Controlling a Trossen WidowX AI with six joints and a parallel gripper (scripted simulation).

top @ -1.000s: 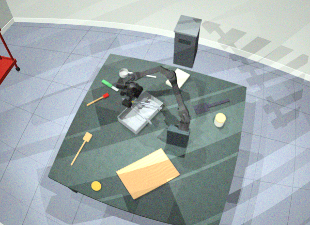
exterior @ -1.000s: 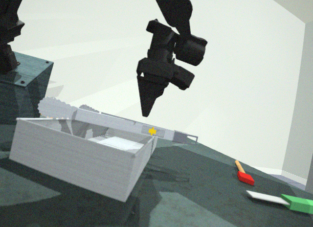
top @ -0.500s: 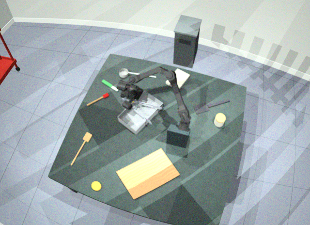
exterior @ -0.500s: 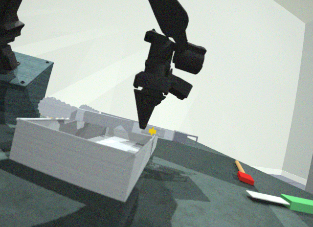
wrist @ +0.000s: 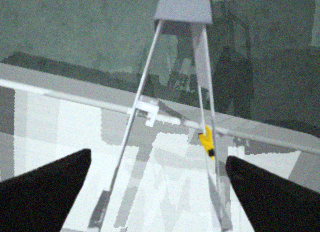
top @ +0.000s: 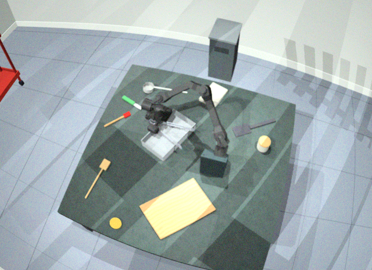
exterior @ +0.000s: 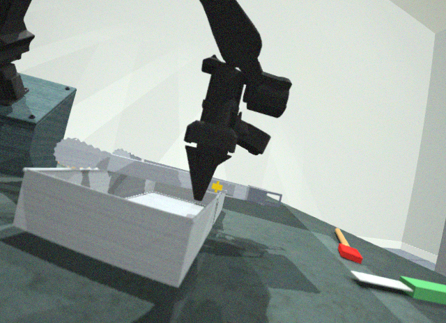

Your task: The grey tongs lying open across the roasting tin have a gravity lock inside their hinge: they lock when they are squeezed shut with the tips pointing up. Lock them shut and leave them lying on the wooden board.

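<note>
My gripper tip is now 20 mm short of the yellow lock piece, 30 mm to the left of it and 20 mm below it. From my gripper tip the other things lie so: roasting tin 60 mm behind, 20 mm to the left, 20 mm below; wooden board 230 mm behind, 470 mm to the left, 40 mm below; block 250 mm behind, 370 mm to the right, 40 mm below.
</note>
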